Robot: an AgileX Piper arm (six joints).
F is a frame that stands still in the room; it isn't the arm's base.
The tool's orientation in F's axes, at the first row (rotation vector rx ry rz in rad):
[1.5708 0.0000 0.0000]
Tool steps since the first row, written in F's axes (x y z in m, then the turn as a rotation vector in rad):
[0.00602 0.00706 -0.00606 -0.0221 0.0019 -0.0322]
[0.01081 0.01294 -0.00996 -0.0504 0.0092 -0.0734]
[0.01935 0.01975 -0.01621 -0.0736 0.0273 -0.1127]
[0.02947 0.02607 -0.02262 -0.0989 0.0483 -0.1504]
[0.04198 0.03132 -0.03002 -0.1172 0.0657 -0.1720]
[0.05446 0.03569 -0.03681 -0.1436 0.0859 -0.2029]
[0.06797 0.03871 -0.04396 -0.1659 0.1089 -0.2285]
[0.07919 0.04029 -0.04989 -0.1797 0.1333 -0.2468]
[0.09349 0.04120 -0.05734 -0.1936 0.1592 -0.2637]
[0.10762 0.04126 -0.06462 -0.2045 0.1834 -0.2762]
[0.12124 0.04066 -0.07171 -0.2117 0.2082 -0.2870]
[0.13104 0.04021 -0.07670 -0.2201 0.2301 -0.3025]
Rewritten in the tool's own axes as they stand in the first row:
[0.00602 -0.00606 -0.00706 -0.0221 -0.0322 -0.0019]
[0.01081 -0.00996 -0.01294 -0.0504 -0.0734 -0.0092]
[0.01935 -0.01621 -0.01975 -0.0736 -0.1127 -0.0273]
[0.02947 -0.02262 -0.02607 -0.0989 -0.1504 -0.0483]
[0.04198 -0.03002 -0.03132 -0.1172 -0.1720 -0.0657]
[0.05446 -0.03681 -0.03569 -0.1436 -0.2029 -0.0859]
[0.06797 -0.04396 -0.03871 -0.1659 -0.2285 -0.1089]
[0.07919 -0.04989 -0.04029 -0.1797 -0.2468 -0.1333]
[0.09349 -0.05734 -0.04120 -0.1936 -0.2637 -0.1592]
[0.10762 -0.06462 -0.04126 -0.2045 -0.2762 -0.1834]
[0.12124 -0.07171 -0.04066 -0.2117 -0.2870 -0.2082]
[0.13104 -0.07670 -0.04021 -0.2201 -0.3025 -0.2301]

